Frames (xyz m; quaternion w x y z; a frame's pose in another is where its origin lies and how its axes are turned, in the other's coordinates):
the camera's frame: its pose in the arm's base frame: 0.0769 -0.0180 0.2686 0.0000 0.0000 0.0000 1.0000
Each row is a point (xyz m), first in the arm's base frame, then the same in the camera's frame.
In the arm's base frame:
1: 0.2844 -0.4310 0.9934
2: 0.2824 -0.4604 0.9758
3: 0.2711 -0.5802 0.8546
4: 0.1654 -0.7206 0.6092
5: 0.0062 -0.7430 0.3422
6: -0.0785 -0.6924 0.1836
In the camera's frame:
1: -0.2075 0.4130 0.7248
2: -0.2055 0.4424 0.7072
3: -0.1942 0.5622 0.5860
4: -0.0885 0.7026 0.3406
5: 0.0707 0.7250 0.0736
6: 0.1554 0.6744 -0.0850

